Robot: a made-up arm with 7 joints.
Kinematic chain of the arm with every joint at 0, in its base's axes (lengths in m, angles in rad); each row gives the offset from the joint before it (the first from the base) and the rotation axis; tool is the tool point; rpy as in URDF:
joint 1: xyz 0 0 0.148 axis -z
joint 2: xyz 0 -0.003 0.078 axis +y
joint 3: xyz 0 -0.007 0.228 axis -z
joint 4: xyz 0 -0.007 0.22 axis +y
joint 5: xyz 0 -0.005 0.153 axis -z
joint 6: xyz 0 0 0.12 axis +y
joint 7: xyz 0 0 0.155 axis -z
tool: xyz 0 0 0 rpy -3.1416 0 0
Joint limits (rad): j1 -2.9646..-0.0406 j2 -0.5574..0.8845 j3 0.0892..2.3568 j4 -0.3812..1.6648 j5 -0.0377..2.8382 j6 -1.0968..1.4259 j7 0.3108..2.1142
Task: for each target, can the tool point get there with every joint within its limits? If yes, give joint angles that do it. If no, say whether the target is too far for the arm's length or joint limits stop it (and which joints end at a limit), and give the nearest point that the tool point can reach.
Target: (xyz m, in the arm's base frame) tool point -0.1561 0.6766 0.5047
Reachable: yes | joints -2.2093 0.7676 0.6520 1.1659 2.2365 0.3393 1.3093
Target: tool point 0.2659 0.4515 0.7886
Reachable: yes | joints -1.3588 0.2752 0.4579 0.9985 1.7554 -0.1120 1.6950
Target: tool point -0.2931 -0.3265 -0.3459
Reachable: no: joint limits stop it (at a limit: joint 1, joint 2, joint 3, joint 4, joint 6) | nearest point -0.4499 0.0475 0.1598 | short by 0.648 m
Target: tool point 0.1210 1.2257 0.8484
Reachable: no: too far | nearest point 0.0733 0.7429 0.6631 | short by 0.519 m
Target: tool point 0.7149 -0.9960 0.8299
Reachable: no: too far | nearest point 0.3708 -0.5166 0.7159 | short by 0.601 m
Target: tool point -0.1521 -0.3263 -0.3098
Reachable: no: joint limits stop it (at a limit: joint 2, joint 3, joint 4) | nearest point -0.1789 -0.3838 0.3240 | short by 0.637 m
